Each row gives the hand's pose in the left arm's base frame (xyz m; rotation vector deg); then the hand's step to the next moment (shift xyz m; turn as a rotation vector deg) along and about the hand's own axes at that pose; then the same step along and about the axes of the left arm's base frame.
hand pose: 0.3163 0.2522 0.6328 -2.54 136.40 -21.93
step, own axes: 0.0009 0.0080 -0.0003 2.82 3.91 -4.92
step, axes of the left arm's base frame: -0.0003 0.0076 -0.0027 -5.07 4.63 0.49
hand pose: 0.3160 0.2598 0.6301 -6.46 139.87 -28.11
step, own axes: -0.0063 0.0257 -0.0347 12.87 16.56 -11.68
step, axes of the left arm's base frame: -0.0151 0.0361 0.0193 -16.65 16.52 -5.11
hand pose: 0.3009 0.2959 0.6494 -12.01 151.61 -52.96
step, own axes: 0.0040 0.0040 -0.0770 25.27 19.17 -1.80
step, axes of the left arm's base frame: -0.0311 0.0467 0.0531 -24.83 9.82 -17.21
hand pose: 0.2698 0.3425 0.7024 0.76 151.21 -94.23
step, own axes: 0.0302 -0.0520 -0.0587 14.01 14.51 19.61
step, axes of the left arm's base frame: -0.0328 0.0295 0.0715 -13.21 -11.34 -22.10
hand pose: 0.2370 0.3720 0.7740 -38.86 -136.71 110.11
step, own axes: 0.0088 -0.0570 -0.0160 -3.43 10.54 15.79
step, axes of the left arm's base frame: -0.0223 0.0089 0.0548 2.33 -14.18 -12.87
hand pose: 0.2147 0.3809 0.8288 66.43 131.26 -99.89
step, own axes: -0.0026 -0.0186 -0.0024 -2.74 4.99 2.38
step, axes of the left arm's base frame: -0.0078 -0.0010 0.0172 3.90 -3.01 -3.72
